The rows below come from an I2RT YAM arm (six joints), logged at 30 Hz.
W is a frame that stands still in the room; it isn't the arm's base.
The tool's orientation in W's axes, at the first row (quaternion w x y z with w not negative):
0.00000 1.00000 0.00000 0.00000
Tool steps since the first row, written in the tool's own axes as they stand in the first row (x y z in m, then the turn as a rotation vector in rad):
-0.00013 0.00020 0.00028 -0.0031 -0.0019 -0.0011
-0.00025 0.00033 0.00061 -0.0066 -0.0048 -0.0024
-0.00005 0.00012 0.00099 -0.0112 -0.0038 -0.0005
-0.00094 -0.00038 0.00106 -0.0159 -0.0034 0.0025
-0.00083 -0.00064 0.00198 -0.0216 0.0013 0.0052
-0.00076 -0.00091 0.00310 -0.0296 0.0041 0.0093
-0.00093 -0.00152 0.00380 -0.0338 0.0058 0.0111
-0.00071 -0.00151 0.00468 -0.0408 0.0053 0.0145
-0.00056 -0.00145 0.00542 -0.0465 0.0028 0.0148
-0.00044 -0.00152 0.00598 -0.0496 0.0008 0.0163
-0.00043 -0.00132 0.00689 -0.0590 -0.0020 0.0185
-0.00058 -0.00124 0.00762 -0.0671 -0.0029 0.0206
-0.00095 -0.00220 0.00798 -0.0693 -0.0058 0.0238
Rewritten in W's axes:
-0.00013 -0.00020 -0.00028 -0.0031 0.0019 0.0011
-0.00025 -0.00033 -0.00061 -0.0066 0.0048 0.0024
-0.00005 -0.00012 -0.00099 -0.0112 0.0038 0.0005
-0.00094 0.00038 -0.00106 -0.0159 0.0034 -0.0025
-0.00083 0.00064 -0.00198 -0.0216 -0.0013 -0.0052
-0.00076 0.00091 -0.00310 -0.0296 -0.0041 -0.0093
-0.00093 0.00152 -0.00380 -0.0338 -0.0058 -0.0111
-0.00071 0.00151 -0.00468 -0.0408 -0.0053 -0.0145
-0.00056 0.00145 -0.00542 -0.0465 -0.0028 -0.0148
-0.00044 0.00152 -0.00598 -0.0496 -0.0008 -0.0163
-0.00043 0.00132 -0.00689 -0.0590 0.0020 -0.0185
-0.00058 0.00124 -0.00762 -0.0671 0.0029 -0.0206
-0.00095 0.00220 -0.00798 -0.0693 0.0058 -0.0238

